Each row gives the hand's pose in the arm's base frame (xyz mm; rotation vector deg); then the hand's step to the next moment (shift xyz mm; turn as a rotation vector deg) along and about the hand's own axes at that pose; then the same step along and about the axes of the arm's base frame.
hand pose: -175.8 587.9 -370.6 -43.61 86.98 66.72
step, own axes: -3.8 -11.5 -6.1 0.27 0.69 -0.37
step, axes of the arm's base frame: 9.3 -9.9 0.3 -0.82 -0.09 -0.06
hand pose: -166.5 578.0 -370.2 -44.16 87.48 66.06
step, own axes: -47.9 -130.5 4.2 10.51 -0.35 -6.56
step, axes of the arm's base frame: 131.7 -43.8 9.4 -4.75 -5.38 -10.11
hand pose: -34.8 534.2 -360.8 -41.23 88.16 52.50
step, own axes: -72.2 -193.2 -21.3 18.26 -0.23 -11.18
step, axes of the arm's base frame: 164.5 -119.5 40.8 -8.46 -8.96 -17.51
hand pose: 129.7 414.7 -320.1 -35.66 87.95 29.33
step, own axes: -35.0 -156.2 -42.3 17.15 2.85 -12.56
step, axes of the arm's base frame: 71.9 -142.1 45.3 -11.52 -7.47 -16.48
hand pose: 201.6 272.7 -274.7 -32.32 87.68 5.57
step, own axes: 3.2 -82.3 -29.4 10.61 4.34 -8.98
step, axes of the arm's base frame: 6.5 -84.3 22.2 -9.27 -2.87 -10.86
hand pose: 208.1 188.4 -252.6 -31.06 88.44 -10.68
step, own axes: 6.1 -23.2 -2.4 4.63 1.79 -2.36
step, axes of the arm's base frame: 3.0 -23.4 5.0 -2.50 -1.01 -4.79
